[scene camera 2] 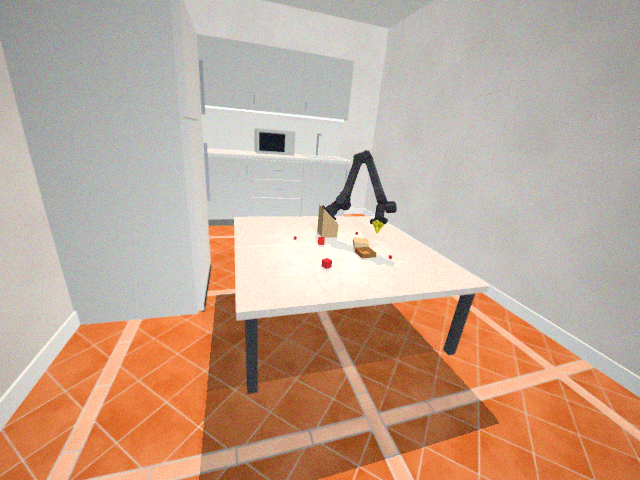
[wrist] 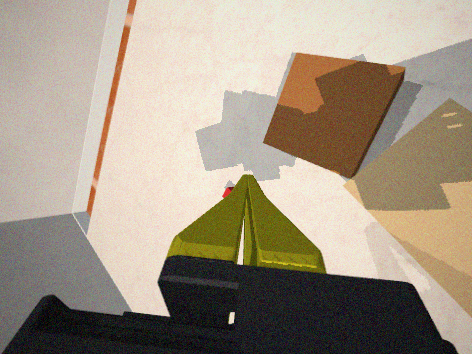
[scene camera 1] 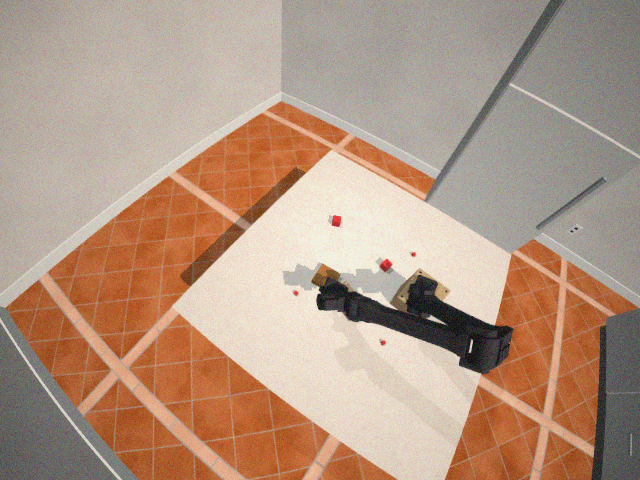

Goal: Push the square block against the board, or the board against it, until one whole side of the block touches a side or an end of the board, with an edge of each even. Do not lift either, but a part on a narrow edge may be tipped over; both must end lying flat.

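Places are measured from the arm's base along level axes (x ahead, y left, z up), in centimetres.
Pixels of known places: gripper, fingertip midpoint: (scene camera 2: pixel 376 233) (wrist: pixel 247 182) (scene camera 1: pixel 324 280); arm's base at its link origin: (scene camera 2: pixel 328 213) (scene camera 1: pixel 423 291).
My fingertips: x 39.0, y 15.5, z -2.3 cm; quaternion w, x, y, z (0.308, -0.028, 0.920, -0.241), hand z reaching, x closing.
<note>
For each thing: its top centre in the pictures, then the offset to it from my fingertips. Level surfaces: height alone.
- brown square block at its top centre: (wrist: pixel 321 111) (scene camera 1: pixel 326 276) (scene camera 2: pixel 365 250) dx +0.6, dy -6.7, dz -10.6 cm
- pale tan board at its top centre: (scene camera 1: pixel 348 299) (scene camera 2: pixel 361 241) dx -12.8, dy -1.8, dz -10.6 cm
- table at its surface level: dz -13.5 cm
- tiny red cube at its top centre: (wrist: pixel 228 195) (scene camera 1: pixel 296 292) (scene camera 2: pixel 390 255) dx +9.1, dy +6.3, dz -11.9 cm
The brown square block (scene camera 1: pixel 325 274) (scene camera 2: pixel 365 252) (wrist: pixel 330 120) lies flat on the table. The pale tan board (scene camera 1: pixel 345 284) (scene camera 2: pixel 361 242) (wrist: pixel 420 225) appears to lie flat beside it; the arm hides much of it in scene camera 1. In the wrist view, one block corner is at or very near a board corner. Their facing sides are at an angle, with a shadowed wedge between them; contact is unclear. My gripper (scene camera 1: pixel 324 282) (scene camera 2: pixel 377 232) (wrist: pixel 247 182) is shut and empty, above the table and to the side of both parts.
Two larger red cubes (scene camera 1: pixel 336 221) (scene camera 2: pixel 326 263) (scene camera 1: pixel 386 265) (scene camera 2: pixel 321 241) and several tiny ones stand on the table (scene camera 1: pixel 248 320) (scene camera 2: pixel 279 289). One tiny red cube (scene camera 1: pixel 295 292) (scene camera 2: pixel 390 256) (wrist: pixel 227 192) is near the block. The arm's tan mount (scene camera 1: pixel 439 291) (scene camera 2: pixel 328 223) stands behind.
</note>
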